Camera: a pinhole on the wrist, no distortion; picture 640 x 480 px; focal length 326.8 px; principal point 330.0 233.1 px. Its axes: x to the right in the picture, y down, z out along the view. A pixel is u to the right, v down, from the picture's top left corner.
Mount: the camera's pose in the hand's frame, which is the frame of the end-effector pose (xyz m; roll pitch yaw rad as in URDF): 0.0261 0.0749 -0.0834 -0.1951 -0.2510 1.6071
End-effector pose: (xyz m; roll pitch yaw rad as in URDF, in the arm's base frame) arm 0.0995 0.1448 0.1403 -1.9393 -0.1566 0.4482
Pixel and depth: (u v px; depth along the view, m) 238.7 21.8 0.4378
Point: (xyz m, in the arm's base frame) 0.1313 0.5906 0.1937
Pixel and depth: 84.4 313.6 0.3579
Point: -0.1448 0.3163 0.3129
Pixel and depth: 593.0 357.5 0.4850
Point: -0.1904 0.3273 -0.3638
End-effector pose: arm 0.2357 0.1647 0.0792 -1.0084 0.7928 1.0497
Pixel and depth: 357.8 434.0 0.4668
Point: -0.0565 0.1930 0.4422
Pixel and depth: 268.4 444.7 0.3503
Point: 0.0978 0.1690 0.3790
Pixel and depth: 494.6 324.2 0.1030
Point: 0.1397 0.1416 0.0446
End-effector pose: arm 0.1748 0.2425 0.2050 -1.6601 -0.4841 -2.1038
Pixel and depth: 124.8 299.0 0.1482
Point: 0.2274 0.2662 0.2358
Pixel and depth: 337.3 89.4 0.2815
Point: 0.3039 0.0534 0.2251
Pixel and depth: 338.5 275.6 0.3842
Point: 0.4506 0.1694 0.1491
